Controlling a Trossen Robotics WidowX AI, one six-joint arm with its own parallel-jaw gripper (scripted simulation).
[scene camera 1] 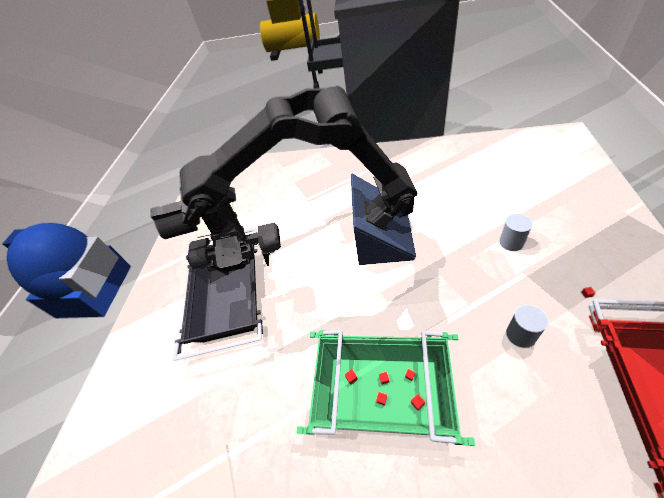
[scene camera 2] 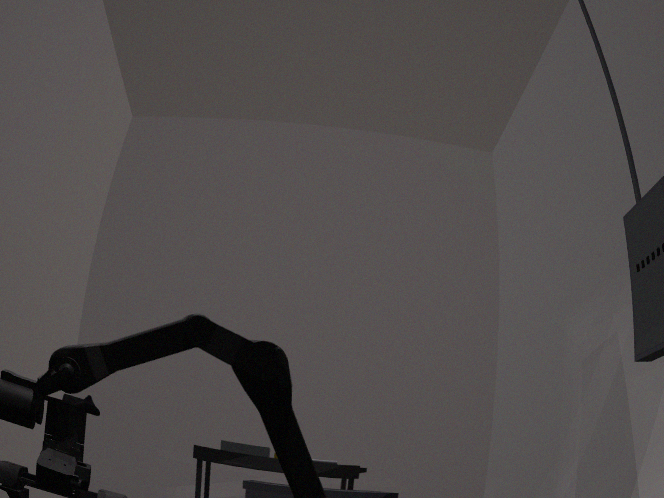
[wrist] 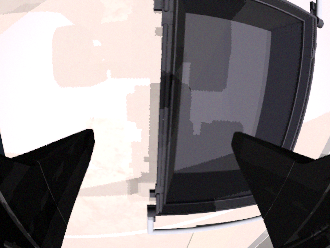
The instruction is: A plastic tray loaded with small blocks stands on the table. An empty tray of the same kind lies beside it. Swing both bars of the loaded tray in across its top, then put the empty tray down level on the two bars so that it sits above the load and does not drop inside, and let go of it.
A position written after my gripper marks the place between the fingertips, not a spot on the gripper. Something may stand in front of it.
My gripper (scene camera 1: pixel 248 269) is open and holds nothing. I also see a black tray (scene camera 1: pixel 217 305).
The black tray shows as well in the wrist view (wrist: pixel 219 74). My gripper is seen too in the wrist view (wrist: pixel 166 138). Scene camera 2 does not show the black tray: it is out of frame.
